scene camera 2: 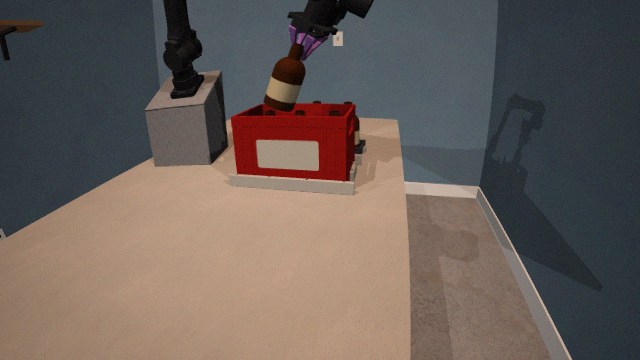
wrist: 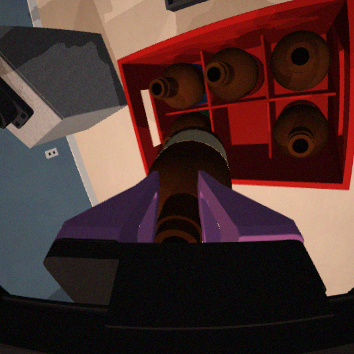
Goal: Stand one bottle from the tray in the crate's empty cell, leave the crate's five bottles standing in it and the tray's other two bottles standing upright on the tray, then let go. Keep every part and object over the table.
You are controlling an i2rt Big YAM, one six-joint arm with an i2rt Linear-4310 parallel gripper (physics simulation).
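Places are measured from the arm's base along level axes (x ahead, y left, z up), in metres.
Pixels of known places: gripper, fingertip midpoint: [scene camera 2: 298,57] [wrist: 178,178]; arm's base, origin of the base link: [scene camera 2: 188,88] [wrist: 6,97].
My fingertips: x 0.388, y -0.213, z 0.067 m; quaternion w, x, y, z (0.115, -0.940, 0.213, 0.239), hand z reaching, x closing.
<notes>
Ahead of a thing's pixels: the offset from my fingertips to its top centre. "spot": to the spot under its first point. Level surfaces: height alone.
My gripper [scene camera 2: 300,49] [wrist: 178,178] is shut on the neck of a brown bottle @(dz +0.036, dx -0.022, dy -0.020 m) [scene camera 2: 286,82] [wrist: 190,162] with a cream label. The bottle hangs tilted, its base low over the rim of the red crate @(dz -0.130, dx -0.011, dy +0.029 m) [scene camera 2: 245,150] [wrist: 290,185]. In the wrist view, its lower end partly hides one crate bottle @(dz -0.142, dx -0.102, dy +0.006 m) [wrist: 189,120], to the left of the empty cell @(spot: dz -0.297, dx -0.021, dy -0.014 m) [wrist: 249,122]. Four other crate bottles @(dz -0.142, dx -0.089, dy +0.086 m) [wrist: 182,86] @(dz -0.142, dx -0.006, dy +0.071 m) [wrist: 232,74] @(dz -0.142, dx +0.084, dy +0.055 m) [wrist: 301,59] @(dz -0.142, dx +0.065, dy -0.035 m) [wrist: 301,131] stand in cells around it. In the scene view, part of an upright bottle @(dz -0.145, dx +0.132, dy +0.236 m) [scene camera 2: 357,131] shows behind the crate, on the dark tray @(spot: dz -0.280, dx +0.169, dy +0.172 m) [scene camera 2: 361,148].
The crate stands on a low pale base @(spot: dz -0.288, dx -0.017, dy -0.076 m) [scene camera 2: 292,184] on the table @(dz -0.305 m) [scene camera 2: 225,260]. A grey block [scene camera 2: 180,132] [wrist: 75,80] carrying a black arm stands left of the crate. The table's right edge runs near the crate. A dark edge @(spot: dz -0.293, dx -0.063, dy +0.233 m) [wrist: 185,4] shows at the wrist view's top.
</notes>
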